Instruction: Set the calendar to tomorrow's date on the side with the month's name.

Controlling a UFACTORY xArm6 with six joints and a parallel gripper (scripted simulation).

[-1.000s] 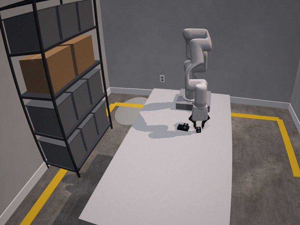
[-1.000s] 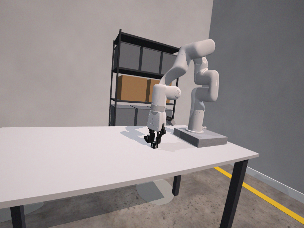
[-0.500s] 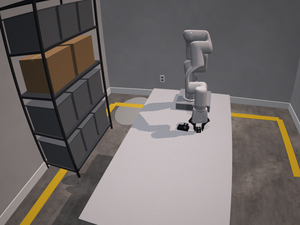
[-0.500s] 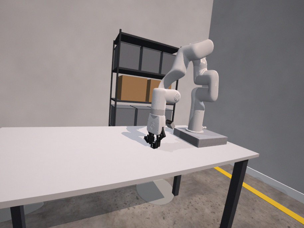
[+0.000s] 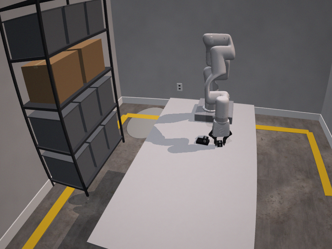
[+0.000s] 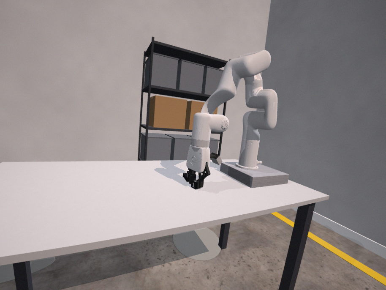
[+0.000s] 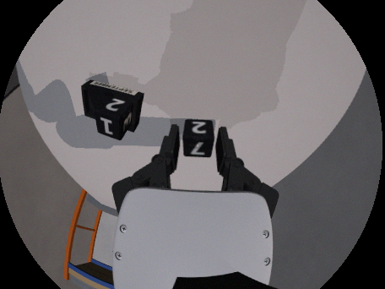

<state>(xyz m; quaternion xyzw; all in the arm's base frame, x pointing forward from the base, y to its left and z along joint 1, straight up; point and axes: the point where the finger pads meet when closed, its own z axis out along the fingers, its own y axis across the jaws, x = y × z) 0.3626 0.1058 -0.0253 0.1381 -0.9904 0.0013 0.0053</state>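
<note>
Right now my hand is 10 mm above the black cube.
</note>
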